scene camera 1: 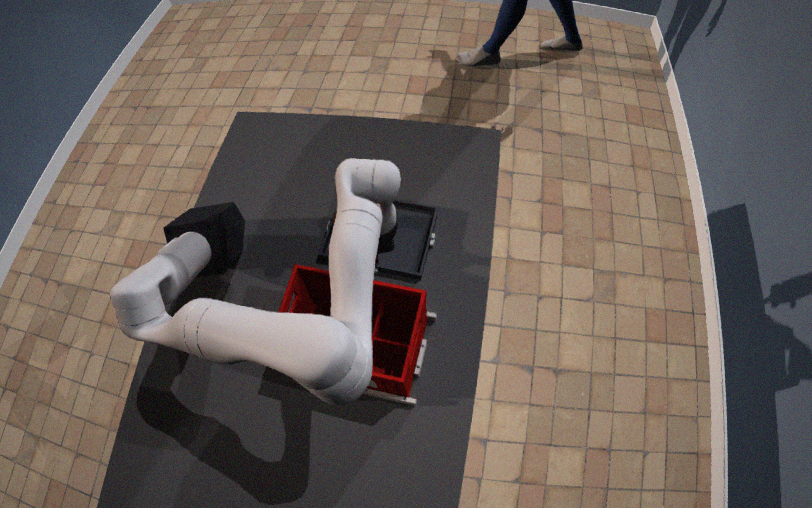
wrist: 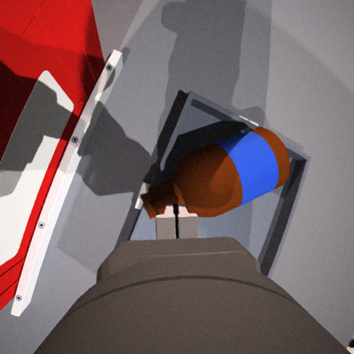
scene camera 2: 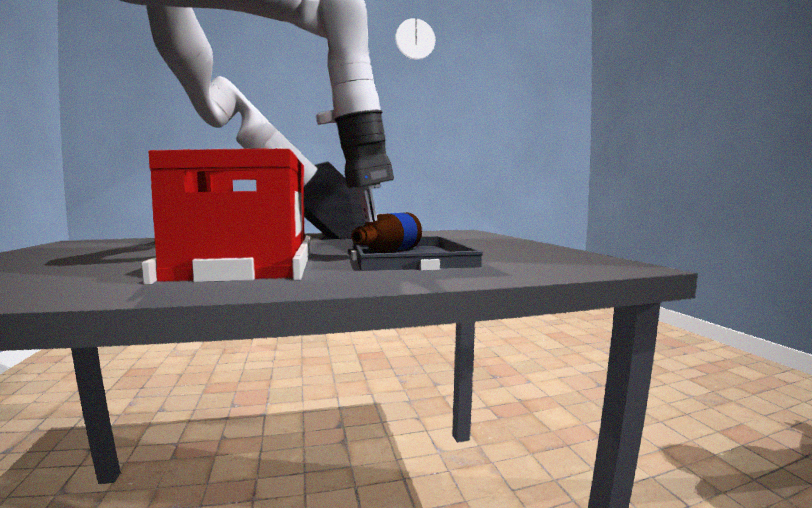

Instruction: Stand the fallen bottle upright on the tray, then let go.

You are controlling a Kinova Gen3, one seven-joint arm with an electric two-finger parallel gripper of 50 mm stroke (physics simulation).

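Frame: origin at the arm's base, x ahead, y left, z up, level; centimetres.
Seen in the pictures: gripper, fingertip midpoint: [scene camera 2: 370,221]; arm's base, link origin: [scene camera 1: 193,250] [scene camera 2: 305,180].
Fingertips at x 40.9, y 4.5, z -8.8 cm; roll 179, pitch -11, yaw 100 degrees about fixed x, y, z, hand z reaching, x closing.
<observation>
Pixels of each thing's middle, then the offset from my fingertips to it.
- brown bottle with a blue band, body centre: [scene camera 2: 384,233] dx -3.9, dy +4.1, dz -2.6 cm
- dark tray, body centre: [scene camera 2: 408,250] [scene camera 1: 379,232] dx +0.7, dy +7.0, dz -5.5 cm
- red crate, body centre: [scene camera 2: 243,211] [scene camera 1: 352,334] dx -3.6, dy -21.4, dz +2.0 cm
A brown bottle with a blue band [scene camera 2: 392,232] [wrist: 215,180] lies on its side in the dark tray [scene camera 1: 426,239] [scene camera 2: 446,258] [wrist: 282,220]. Its neck points toward the red crate and reaches the tray's rim on that side. My gripper [scene camera 2: 372,216] [wrist: 175,215] is shut with its two fingertips together and nothing between them. The fingertips are beside the bottle's neck and shoulder; in scene camera 2 they are behind it. Whether they touch the bottle I cannot tell. In scene camera 1 the arm hides the fingers and most of the bottle.
A red crate [scene camera 1: 417,335] [scene camera 2: 224,224] [wrist: 50,30] with compartments stands close beside the tray, with white strips [scene camera 2: 223,268] [wrist: 75,140] around its foot. A black block [scene camera 1: 230,230] [scene camera 2: 332,203] is at the arm's base. A person's legs [scene camera 1: 508,23] show beyond the table.
</observation>
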